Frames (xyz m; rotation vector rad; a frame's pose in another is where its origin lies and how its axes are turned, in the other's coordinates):
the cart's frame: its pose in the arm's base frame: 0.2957 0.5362 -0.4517 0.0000 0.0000 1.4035
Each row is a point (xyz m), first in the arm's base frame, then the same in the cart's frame.
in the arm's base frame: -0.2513 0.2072 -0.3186
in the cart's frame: -0.4155 0.4846 0.1331
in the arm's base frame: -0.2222 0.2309 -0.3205
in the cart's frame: -0.3873 0.4598 0.1312
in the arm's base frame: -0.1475 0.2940 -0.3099
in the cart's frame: -0.3126 0.3967 0.1418
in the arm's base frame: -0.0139 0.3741 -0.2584
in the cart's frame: -0.2114 0.2783 0.1933
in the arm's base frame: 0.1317 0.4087 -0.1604
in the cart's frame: -0.1530 0.1405 0.2913
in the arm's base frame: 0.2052 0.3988 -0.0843
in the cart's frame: -0.1506 0.0664 0.3674
